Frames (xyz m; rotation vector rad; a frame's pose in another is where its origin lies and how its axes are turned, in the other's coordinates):
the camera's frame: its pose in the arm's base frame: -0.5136 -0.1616 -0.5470 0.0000 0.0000 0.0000
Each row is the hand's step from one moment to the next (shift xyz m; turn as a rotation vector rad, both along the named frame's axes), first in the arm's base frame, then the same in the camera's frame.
Working: the arm's base frame: its pose in the camera's frame: 0.5136 0.1616 0.5470 0.0000 0.0000 0.0000

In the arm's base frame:
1: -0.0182 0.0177 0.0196 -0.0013 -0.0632 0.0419
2: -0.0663 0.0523 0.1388 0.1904 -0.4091 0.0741
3: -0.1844 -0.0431 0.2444 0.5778 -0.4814 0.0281
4: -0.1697 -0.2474 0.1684 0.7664 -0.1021 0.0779
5: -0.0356 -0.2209 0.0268 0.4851 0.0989 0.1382
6: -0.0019 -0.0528 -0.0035 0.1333 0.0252 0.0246
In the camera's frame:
1: -0.0182 0.0177 0.0196 -0.0013 -0.0632 0.0419
2: -0.0663 0.0523 0.1388 0.1904 -0.4091 0.0741
3: -0.1844 -0.0431 0.2444 0.5778 -0.4814 0.0281
4: -0.1697 -0.2474 0.1684 0.7664 -0.1021 0.0779
5: -0.0356 -0.2209 0.0268 0.4851 0.0989 0.1382
6: -0.0019 -0.0528 -0.0035 0.1333 0.0252 0.0246

